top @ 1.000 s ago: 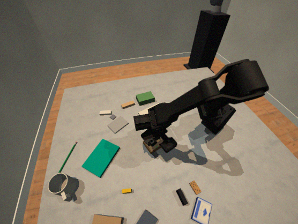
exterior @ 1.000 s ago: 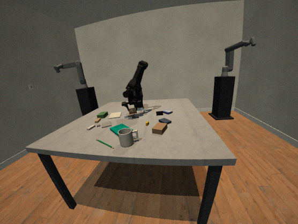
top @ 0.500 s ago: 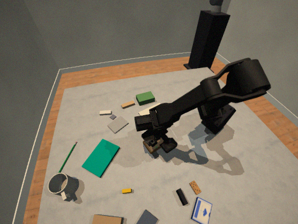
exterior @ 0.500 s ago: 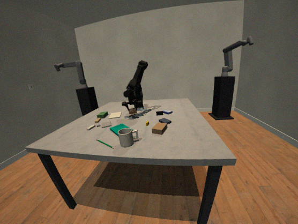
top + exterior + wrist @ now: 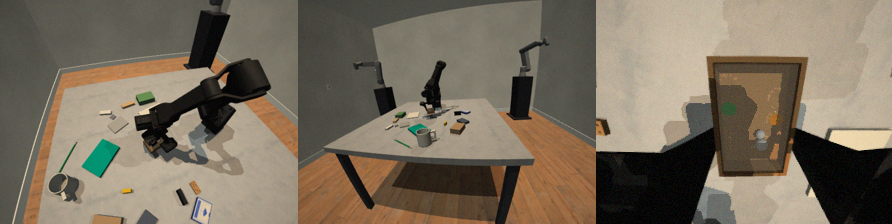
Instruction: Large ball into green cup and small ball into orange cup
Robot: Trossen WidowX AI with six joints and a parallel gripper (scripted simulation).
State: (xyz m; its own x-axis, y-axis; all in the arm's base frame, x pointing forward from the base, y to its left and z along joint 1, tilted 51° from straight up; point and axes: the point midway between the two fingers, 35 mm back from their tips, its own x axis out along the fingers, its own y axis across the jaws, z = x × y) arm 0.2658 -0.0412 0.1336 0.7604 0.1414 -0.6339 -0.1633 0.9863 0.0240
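My hand is 1 cm short of the wooden puzzle and 3 cm above it. Also, from my hand: yellow block: 20 cm ahead, 16 cm to the left, 8 cm below; then black block: 1 cm behind, 26 cm to the left, 7 cm below; then cream pad: 6 cm behind, 22 cm to the right, 9 cm below.
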